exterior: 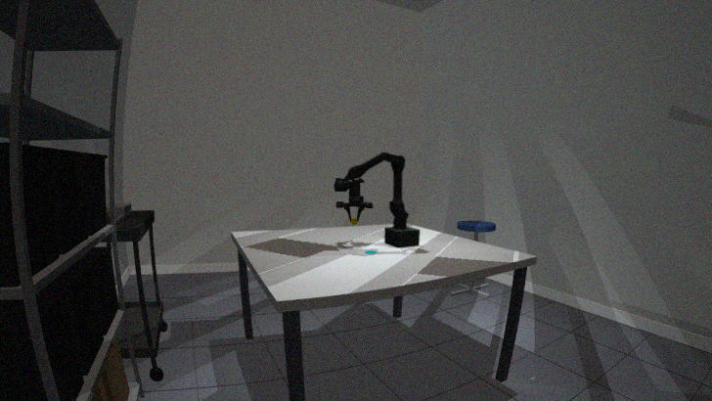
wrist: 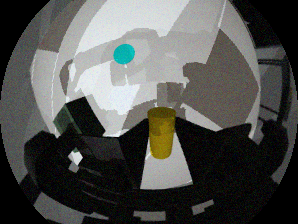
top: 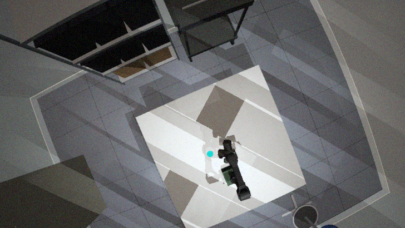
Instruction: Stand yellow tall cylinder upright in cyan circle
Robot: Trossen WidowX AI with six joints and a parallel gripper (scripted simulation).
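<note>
The cyan circle lies 150 mm to the left of my gripper tip, 130 mm below it and 30 mm behind it. Round my gripper tip: yellow tall cylinder: 20 mm to the right, 10 mm behind.
</note>
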